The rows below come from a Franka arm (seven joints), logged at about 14 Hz.
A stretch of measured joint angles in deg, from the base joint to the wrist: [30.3 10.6 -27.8 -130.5 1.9 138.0 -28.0]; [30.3 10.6 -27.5 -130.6 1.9 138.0 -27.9]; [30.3 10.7 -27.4 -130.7 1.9 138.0 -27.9]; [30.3 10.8 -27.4 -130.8 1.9 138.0 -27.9]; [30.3 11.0 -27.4 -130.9 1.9 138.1 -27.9]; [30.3 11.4 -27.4 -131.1 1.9 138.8 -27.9]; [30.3 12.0 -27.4 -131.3 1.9 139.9 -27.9]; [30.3 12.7 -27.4 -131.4 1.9 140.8 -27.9]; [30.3 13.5 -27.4 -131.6 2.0 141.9 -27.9]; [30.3 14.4 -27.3 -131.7 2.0 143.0 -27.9]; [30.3 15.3 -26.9 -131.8 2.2 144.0 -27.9]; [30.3 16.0 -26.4 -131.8 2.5 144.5 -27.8]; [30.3 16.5 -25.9 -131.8 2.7 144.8 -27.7]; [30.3 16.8 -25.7 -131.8 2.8 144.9 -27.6]
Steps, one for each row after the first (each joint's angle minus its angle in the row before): [0.0 0.0 0.3 -0.1 0.0 0.0 0.1]; [0.0 0.1 0.1 -0.1 0.0 0.0 0.0]; [0.0 0.1 0.0 -0.1 0.0 0.0 0.0]; [0.0 0.2 0.0 -0.1 0.0 0.1 0.0]; [0.0 0.4 0.0 -0.2 0.0 0.7 0.0]; [0.0 0.6 0.0 -0.2 0.0 1.1 0.0]; [0.0 0.7 0.0 -0.1 0.0 0.9 0.0]; [0.0 0.8 0.0 -0.2 0.1 1.1 0.0]; [0.0 0.9 0.1 -0.1 0.0 1.1 0.0]; [0.0 0.9 0.4 -0.1 0.2 1.0 0.0]; [0.0 0.7 0.5 0.0 0.3 0.5 0.1]; [0.0 0.5 0.5 0.0 0.2 0.3 0.1]; [0.0 0.3 0.2 0.0 0.1 0.1 0.1]
